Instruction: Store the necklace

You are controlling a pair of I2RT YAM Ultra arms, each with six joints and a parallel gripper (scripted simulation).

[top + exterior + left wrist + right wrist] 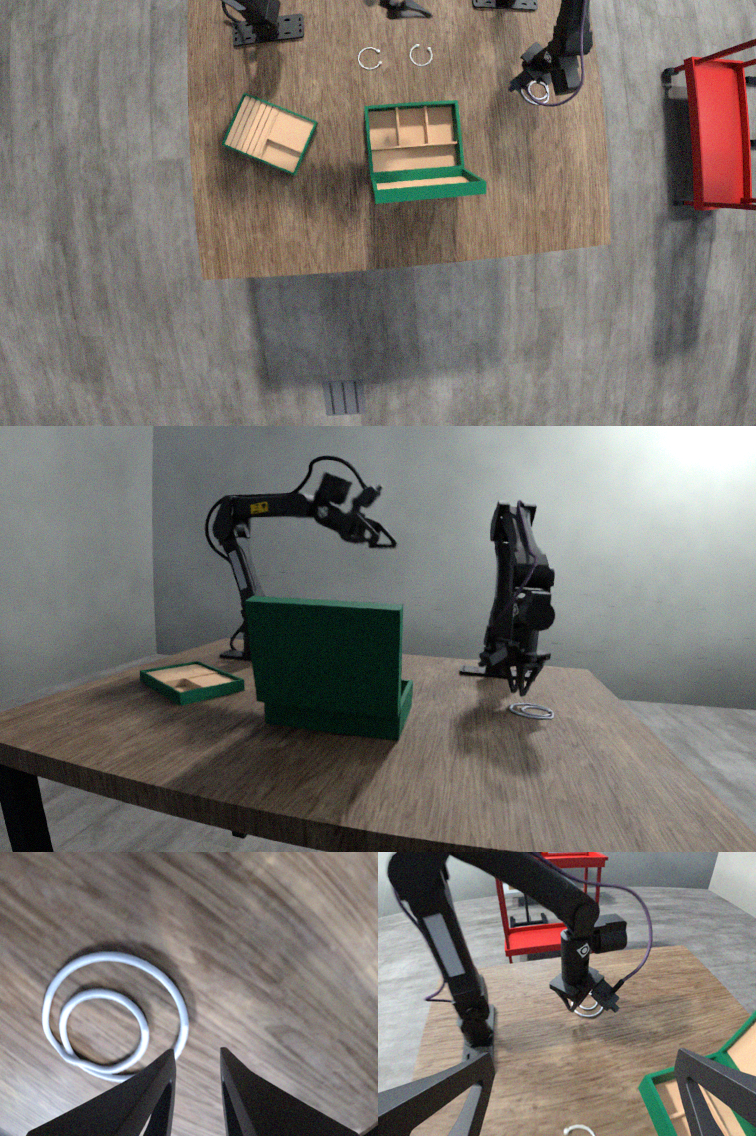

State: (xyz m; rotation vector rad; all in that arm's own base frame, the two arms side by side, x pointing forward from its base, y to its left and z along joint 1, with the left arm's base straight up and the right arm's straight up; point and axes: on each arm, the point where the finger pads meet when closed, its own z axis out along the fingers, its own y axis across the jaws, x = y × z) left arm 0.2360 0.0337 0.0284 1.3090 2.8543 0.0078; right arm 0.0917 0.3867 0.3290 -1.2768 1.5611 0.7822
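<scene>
The green jewelry box lies 16 cm ahead of my left hand, 36 cm to the right of it and 8 cm above it. The rest, counted from my left hand: green tray (5 cm ahead, 72 cm to the right, 2 cm below).
</scene>
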